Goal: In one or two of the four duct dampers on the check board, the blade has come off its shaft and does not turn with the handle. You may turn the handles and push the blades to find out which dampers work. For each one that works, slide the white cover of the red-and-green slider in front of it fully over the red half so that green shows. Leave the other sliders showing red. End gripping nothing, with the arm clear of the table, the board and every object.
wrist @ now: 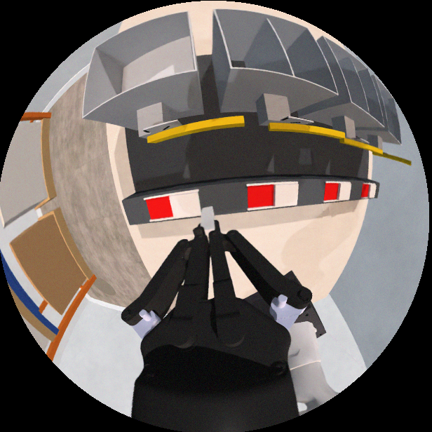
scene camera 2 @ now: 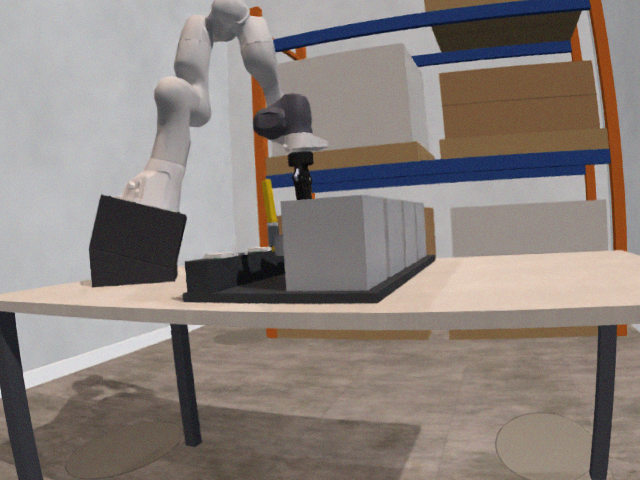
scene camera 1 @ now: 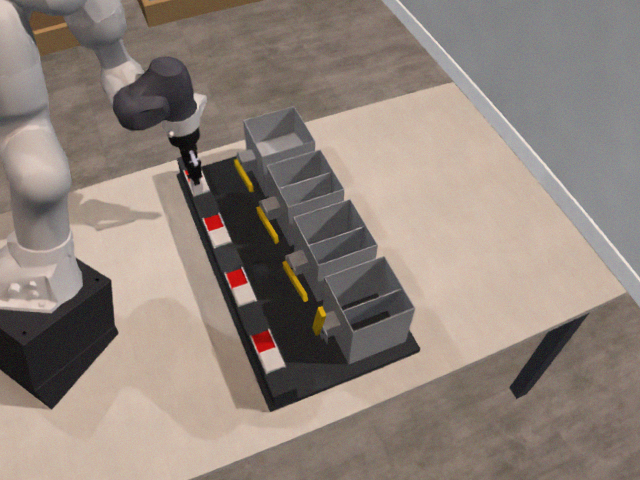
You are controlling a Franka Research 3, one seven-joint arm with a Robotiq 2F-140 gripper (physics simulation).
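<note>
My gripper point(scene camera 1: 195, 180) point(wrist: 208, 214) is shut and empty, its tips low at the near end of the far slider's white cover point(wrist: 185, 204); contact is unclear. The tips are hidden behind the ducts in scene camera 2. The far slider point(wrist: 159, 207), second slider point(scene camera 1: 213, 222) point(wrist: 261, 196), third slider point(scene camera 1: 237, 278) point(wrist: 331, 191) and nearest slider point(scene camera 1: 264, 341) show red. The far handle point(scene camera 1: 243, 175) point(wrist: 196, 128), second handle point(scene camera 1: 267, 225) and third handle point(scene camera 1: 295, 281) lie level; the nearest handle point(scene camera 1: 318, 320) point(scene camera 2: 269, 201) stands up. The far duct point(scene camera 1: 279, 135) has a flat pale surface inside; the others have upright plates.
The black check board point(scene camera 1: 310, 376) point(scene camera 2: 281, 297) lies on the table point(scene camera 1: 465, 206) point(scene camera 2: 516, 281). The second duct point(scene camera 1: 305, 180), third duct point(scene camera 1: 334, 237) and nearest duct point(scene camera 1: 382, 330) point(scene camera 2: 325, 245) stand in a row beyond the handles. A storage rack point(scene camera 2: 610, 155) with boxes stands behind.
</note>
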